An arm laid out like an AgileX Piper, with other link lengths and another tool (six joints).
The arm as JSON. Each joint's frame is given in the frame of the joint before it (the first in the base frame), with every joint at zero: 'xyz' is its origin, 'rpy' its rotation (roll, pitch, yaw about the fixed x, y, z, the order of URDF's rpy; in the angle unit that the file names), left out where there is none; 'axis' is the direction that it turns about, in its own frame. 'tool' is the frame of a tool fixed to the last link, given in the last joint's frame.
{
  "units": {
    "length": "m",
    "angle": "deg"
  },
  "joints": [
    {
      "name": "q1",
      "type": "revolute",
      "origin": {
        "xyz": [
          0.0,
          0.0,
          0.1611
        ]
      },
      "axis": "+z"
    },
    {
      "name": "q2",
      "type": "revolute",
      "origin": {
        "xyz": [
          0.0,
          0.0,
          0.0
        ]
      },
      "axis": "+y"
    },
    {
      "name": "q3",
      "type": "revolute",
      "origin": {
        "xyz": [
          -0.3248,
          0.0,
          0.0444
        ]
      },
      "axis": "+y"
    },
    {
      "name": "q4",
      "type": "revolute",
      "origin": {
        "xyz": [
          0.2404,
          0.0,
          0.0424
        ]
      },
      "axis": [
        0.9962,
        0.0,
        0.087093
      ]
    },
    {
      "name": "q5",
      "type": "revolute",
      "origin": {
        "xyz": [
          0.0,
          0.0,
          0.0
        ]
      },
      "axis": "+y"
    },
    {
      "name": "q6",
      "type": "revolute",
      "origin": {
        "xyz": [
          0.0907,
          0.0,
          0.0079
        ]
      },
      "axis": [
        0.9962,
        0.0,
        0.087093
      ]
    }
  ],
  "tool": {
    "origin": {
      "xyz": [
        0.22,
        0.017,
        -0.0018
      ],
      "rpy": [
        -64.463,
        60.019,
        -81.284
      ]
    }
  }
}
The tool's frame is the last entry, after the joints.
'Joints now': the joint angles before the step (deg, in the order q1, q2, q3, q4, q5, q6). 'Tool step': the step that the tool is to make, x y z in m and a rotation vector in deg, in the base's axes. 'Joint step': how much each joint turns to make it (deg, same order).
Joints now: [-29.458 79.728 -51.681 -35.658 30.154 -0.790]
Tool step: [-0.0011 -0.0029 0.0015 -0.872 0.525 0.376]
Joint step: [0.004 0.000 0.000 -1.131 0.056 0.056]
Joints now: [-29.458 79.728 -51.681 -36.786 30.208 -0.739]
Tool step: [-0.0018 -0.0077 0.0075 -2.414 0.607 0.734]
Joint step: [-0.009 -0.386 0.001 -3.127 -0.061 0.725]
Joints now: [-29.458 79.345 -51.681 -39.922 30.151 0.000]
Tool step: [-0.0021 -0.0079 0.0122 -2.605 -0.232 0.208]
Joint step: [-0.002 -0.948 -0.002 -3.480 0.013 1.626]
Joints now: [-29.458 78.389 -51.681 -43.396 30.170 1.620]
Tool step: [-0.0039 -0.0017 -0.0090 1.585 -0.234 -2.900]
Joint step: [0.011 1.164 -0.009 -0.774 1.053 3.793]
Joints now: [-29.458 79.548 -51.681 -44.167 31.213 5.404]
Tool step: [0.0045 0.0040 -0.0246 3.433 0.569 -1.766]
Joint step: [-0.001 3.299 -0.006 1.346 -0.472 2.160]
